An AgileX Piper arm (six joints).
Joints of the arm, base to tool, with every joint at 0 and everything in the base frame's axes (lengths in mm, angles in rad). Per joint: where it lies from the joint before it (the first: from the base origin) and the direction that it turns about. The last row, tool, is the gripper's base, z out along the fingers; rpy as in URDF.
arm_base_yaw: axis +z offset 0 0 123
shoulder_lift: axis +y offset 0 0 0
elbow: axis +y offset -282.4 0 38.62
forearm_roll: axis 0.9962 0 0.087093 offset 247.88 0 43.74
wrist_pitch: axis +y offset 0 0 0
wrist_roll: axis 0.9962 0 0.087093 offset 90.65 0 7.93
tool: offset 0 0 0 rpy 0 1.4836 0
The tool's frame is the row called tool.
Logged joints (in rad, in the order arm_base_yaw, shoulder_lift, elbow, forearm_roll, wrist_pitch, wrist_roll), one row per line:
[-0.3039, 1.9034, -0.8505, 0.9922, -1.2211, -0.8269]
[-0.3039, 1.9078, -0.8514, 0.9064, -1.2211, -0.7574]
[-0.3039, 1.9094, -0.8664, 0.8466, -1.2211, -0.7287]
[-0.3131, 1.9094, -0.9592, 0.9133, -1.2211, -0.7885]
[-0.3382, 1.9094, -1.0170, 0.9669, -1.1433, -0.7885]
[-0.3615, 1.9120, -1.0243, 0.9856, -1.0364, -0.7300]
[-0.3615, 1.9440, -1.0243, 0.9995, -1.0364, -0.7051]
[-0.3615, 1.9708, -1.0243, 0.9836, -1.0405, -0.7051]
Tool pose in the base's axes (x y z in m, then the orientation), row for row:
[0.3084, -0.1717, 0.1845, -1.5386, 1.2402, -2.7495]
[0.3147, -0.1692, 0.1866, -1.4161, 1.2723, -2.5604]
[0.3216, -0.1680, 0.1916, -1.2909, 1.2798, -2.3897]
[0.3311, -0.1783, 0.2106, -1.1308, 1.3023, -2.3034]
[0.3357, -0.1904, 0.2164, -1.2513, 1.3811, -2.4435]
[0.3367, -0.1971, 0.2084, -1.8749, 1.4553, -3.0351]
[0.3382, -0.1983, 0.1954, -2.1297, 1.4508, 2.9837]
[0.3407, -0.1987, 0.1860, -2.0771, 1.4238, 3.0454]
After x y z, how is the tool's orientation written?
As angles about the fixed x, y, z axes (roll, pitch, yaw), in radians.
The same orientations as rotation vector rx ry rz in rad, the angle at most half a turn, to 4 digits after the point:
[0.7203, 1.5326, -1.1910]
[0.6700, 1.4954, -1.1259]
[0.6257, 1.4650, -1.0897]
[0.6903, 1.4025, -1.1299]
[0.7783, 1.4136, -1.0814]
[0.8514, 1.4668, -0.9734]
[0.8809, 1.4844, -0.9640]
[0.8603, 1.5087, -0.9750]

